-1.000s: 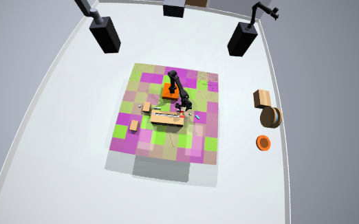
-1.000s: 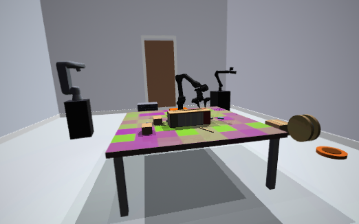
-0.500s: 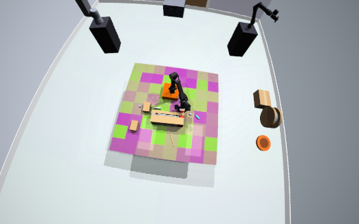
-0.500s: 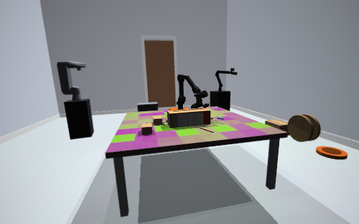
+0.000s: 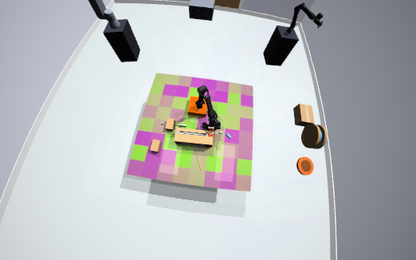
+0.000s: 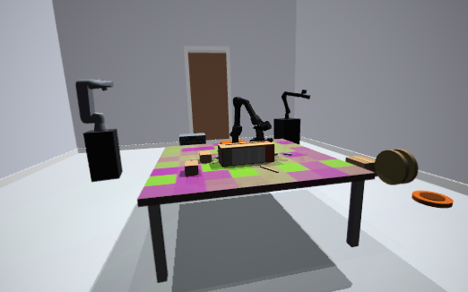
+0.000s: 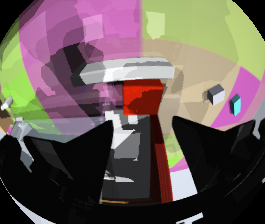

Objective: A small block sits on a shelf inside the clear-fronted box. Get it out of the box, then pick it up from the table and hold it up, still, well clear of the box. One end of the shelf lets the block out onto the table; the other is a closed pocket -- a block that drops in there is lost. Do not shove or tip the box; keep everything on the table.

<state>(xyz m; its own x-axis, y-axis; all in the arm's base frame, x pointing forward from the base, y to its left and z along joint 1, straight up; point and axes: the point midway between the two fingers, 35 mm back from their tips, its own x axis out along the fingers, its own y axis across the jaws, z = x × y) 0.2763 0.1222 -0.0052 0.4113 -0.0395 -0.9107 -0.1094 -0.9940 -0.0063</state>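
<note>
Now: the red piece 20 mm below my gripper tip and 20 mm behind it. Also, from my gripper tip: long tan box 170 mm to the right, 40 mm ahead, 20 mm above; then cyan piece 200 mm to the left, 40 mm ahead, 30 mm below; then thin stick 330 mm ahead, 130 mm to the right, 30 mm below.
</note>
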